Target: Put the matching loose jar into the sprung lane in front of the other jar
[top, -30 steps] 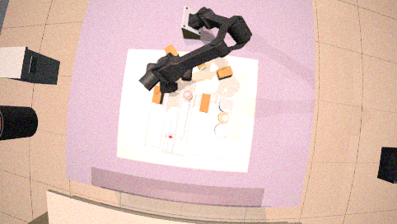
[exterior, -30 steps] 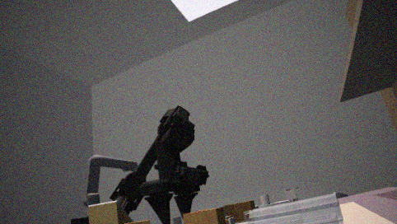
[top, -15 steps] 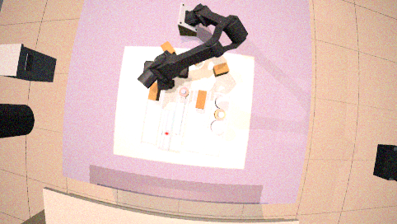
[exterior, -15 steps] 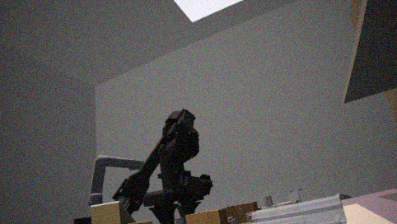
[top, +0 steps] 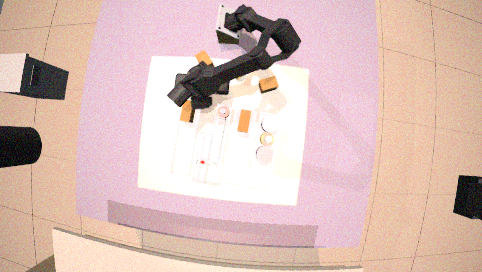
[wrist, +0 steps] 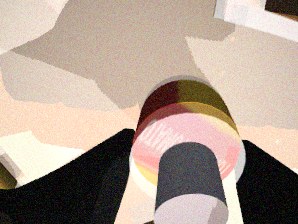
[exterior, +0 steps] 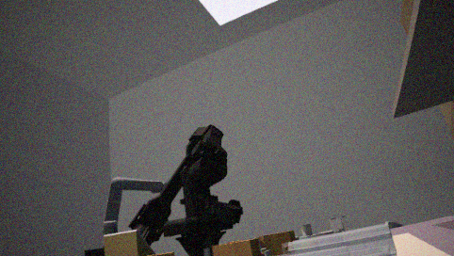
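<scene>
Now: the small bottle 120 mm to the left of my gripper tip, 70 mm behind it and 10 mm below it. The rest, counted from my gripper tip: red mark 270 mm ahead, 40 mm above, 20 mm to the left; clear lane 230 mm ahead, 40 mm to the left, 10 mm below.
</scene>
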